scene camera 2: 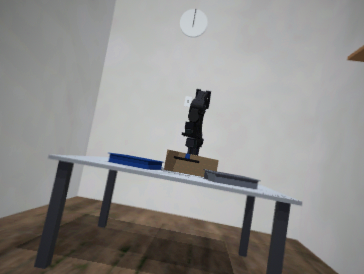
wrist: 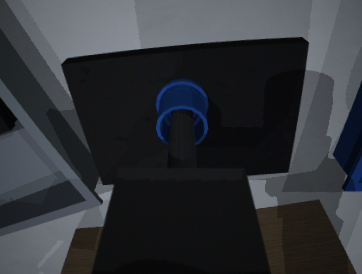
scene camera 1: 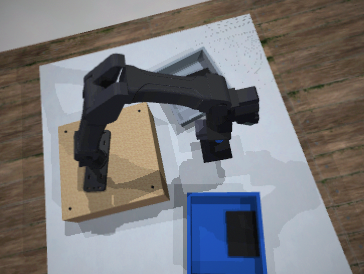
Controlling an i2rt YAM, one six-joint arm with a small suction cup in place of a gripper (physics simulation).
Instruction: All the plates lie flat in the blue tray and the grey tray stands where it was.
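Places are measured from the arm's base along level axes (x ahead, y left, z up), in centimetres.
Pixels of known places: end effector, tool point: [scene camera 2: 186,160] [wrist: 182,94]; arm's base, origin of the base link: [scene camera 2: 193,157] [scene camera 1: 98,160].
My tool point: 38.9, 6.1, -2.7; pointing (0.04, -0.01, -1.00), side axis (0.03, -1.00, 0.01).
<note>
Ahead of a thing's pixels: the offset from my tool point to its top centre, as dx, dy, dz. Level surfaces: height alone.
My suction cup [scene camera 1: 219,141] [scene camera 2: 188,156] [wrist: 182,95] is blue and is attached to the top of a black plate @[-1.5, -0.5, +1.2] [scene camera 1: 218,153] [scene camera 2: 179,158] [wrist: 245,110]. The plate hangs about level above the table, between the two trays. Another black plate @[+5.6, -28.5, -6.8] [scene camera 1: 242,233] lies flat in the blue tray @[+0.1, -28.8, -3.1] [scene camera 1: 225,194] [scene camera 2: 135,161] [wrist: 351,145], toward its right side in scene camera 1. The grey tray @[-8.5, +23.3, -3.1] [scene camera 1: 181,62] [scene camera 2: 231,180] [wrist: 50,140] stands on the table, partly hidden by the arm. A dark plate @[-4.6, +23.8, -5.8] [scene camera 1: 201,72] [wrist: 5,116] shows partly inside it.
The arm stands on a wooden block [scene camera 1: 132,150] [scene camera 2: 207,164] [wrist: 310,220] at the left in scene camera 1. The arm reaches over the grey tray. Both trays rest on the white table @[dz -8.1] [scene camera 1: 295,200] [scene camera 2: 80,160].
</note>
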